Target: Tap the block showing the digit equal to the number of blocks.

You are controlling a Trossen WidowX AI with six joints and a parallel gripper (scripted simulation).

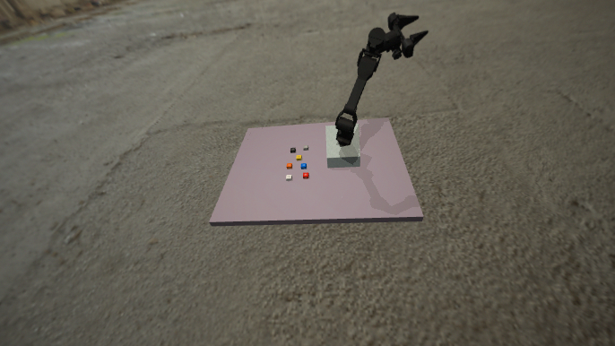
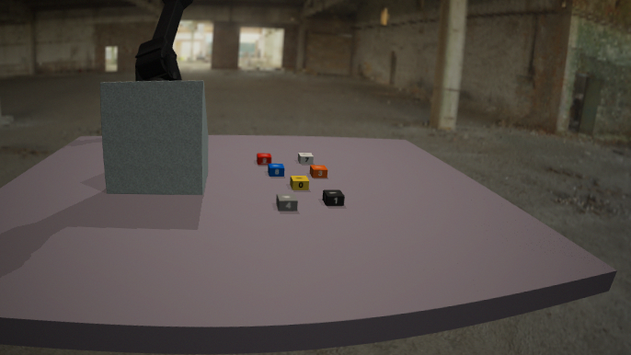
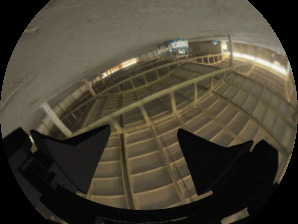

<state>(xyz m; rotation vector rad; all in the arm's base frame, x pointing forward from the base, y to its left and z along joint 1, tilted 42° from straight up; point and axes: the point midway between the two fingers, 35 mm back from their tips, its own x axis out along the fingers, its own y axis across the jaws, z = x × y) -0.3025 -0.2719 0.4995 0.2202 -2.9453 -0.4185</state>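
Now: the white block 73 cm below my gripper tip, 64 cm ahead of it and 1 cm to the right of it. Also, from my gripper tip: grey block: 73 cm below, 53 cm ahead, 28 cm to the right; then blue block: 73 cm below, 55 cm ahead, 10 cm to the right; then red block: 73 cm below, 54 cm ahead, 1 cm to the right.
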